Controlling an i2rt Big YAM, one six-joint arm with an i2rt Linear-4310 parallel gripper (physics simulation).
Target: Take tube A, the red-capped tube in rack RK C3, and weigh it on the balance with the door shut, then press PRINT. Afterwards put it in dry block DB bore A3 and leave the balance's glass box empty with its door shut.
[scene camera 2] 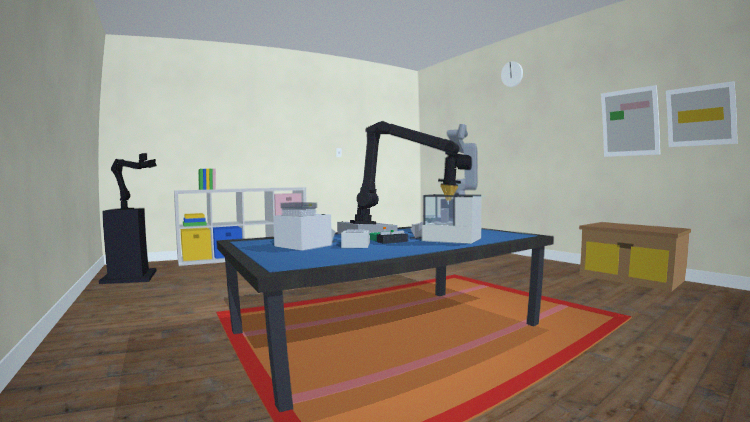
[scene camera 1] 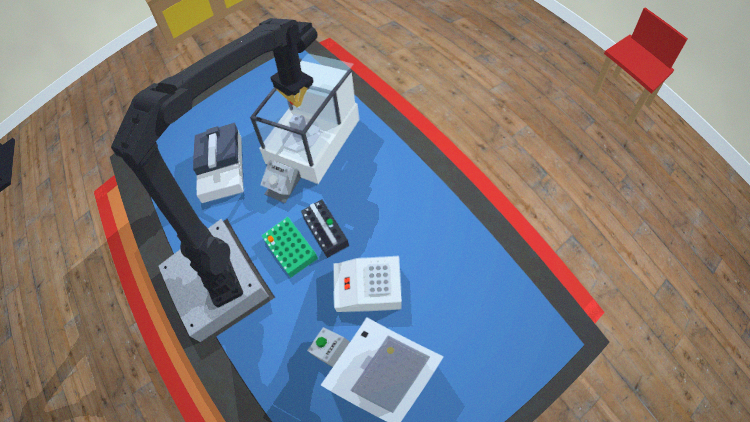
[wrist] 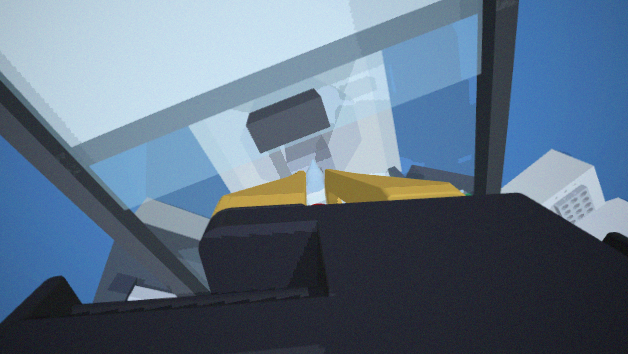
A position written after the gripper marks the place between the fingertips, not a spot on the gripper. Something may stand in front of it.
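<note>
The gripper (scene camera 1: 297, 105), which you'd also find at (wrist: 314, 181), is holding a tube A (wrist: 315, 186), clear of everything else; scene camera 2 does not show the tube A, since it's hidden by the balance. That's a balance (scene camera 1: 309, 139), (scene camera 2: 446, 218), (wrist: 457, 134). There's a PRINT button box (scene camera 1: 280, 179), and a grey-topped device (scene camera 2: 299, 227) as well. And there's a white and black box (scene camera 1: 217, 161), (wrist: 124, 278).
</note>
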